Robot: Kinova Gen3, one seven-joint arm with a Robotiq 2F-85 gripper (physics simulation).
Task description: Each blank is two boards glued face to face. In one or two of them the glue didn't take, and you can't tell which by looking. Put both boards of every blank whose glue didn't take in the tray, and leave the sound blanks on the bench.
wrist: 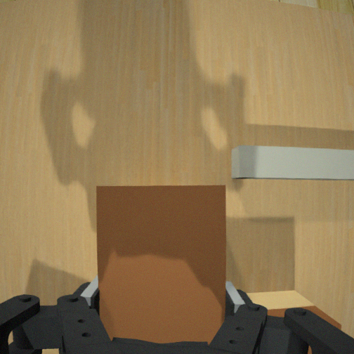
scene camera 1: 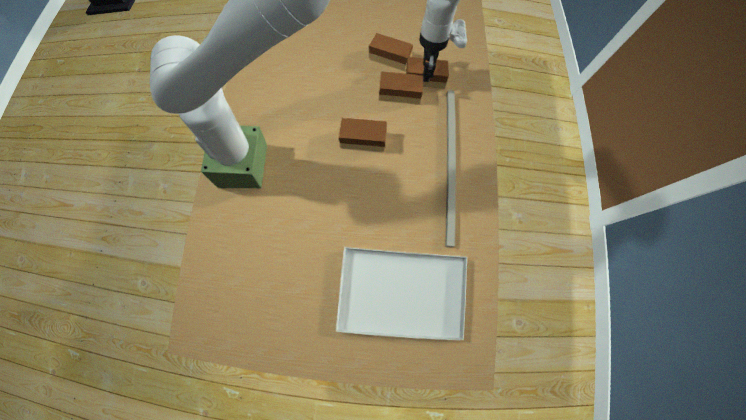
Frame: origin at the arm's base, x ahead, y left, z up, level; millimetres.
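Seen in the pictures: gripper, between the fingertips: [scene camera 1: 426,72]; arm's base, origin of its link: [scene camera 1: 230,148].
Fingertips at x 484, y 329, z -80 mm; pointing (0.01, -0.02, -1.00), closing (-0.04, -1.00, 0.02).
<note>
Pixels of each thing's middle, then the offset from my fingertips to it. Level surfaces: height alone.
- bench, height of its surface: dz -33 mm
- second blank, middle of its body: [scene camera 1: 401,84] dz +11, dx -73, dy -65 mm
- third blank, middle of its body: [scene camera 1: 390,48] dz +11, dx -110, dy +73 mm
- fourth blank, middle of its body: [scene camera 1: 363,132] dz +11, dx -166, dy -229 mm
- white tray, middle of its body: [scene camera 1: 403,294] dz -19, dx -35, dy -631 mm
Four brown-topped blanks are on or over the bench [scene camera 1: 250,292]. My gripper [scene camera 1: 428,78] [wrist: 162,295] is shut on one blank [scene camera 1: 441,69] [wrist: 160,220], its pads against the two sides; I cannot tell whether it is lifted. A second blank [scene camera 1: 400,83] is close in front of it at the left; part of a blank [wrist: 322,320] with a pale lower edge shows at the lower right in the wrist view. A third blank [scene camera 1: 390,48] lies askew behind, near the held one's left end. A fourth blank [scene camera 1: 362,131] lies apart. The white tray [scene camera 1: 399,297] is empty.
A long grey bar [scene camera 1: 451,172] [wrist: 300,164] lies along the right side of the bench, its far end just in front of the held blank. The green arm base [scene camera 1: 254,156] stands at the left. The tray is at the near end of the bench.
</note>
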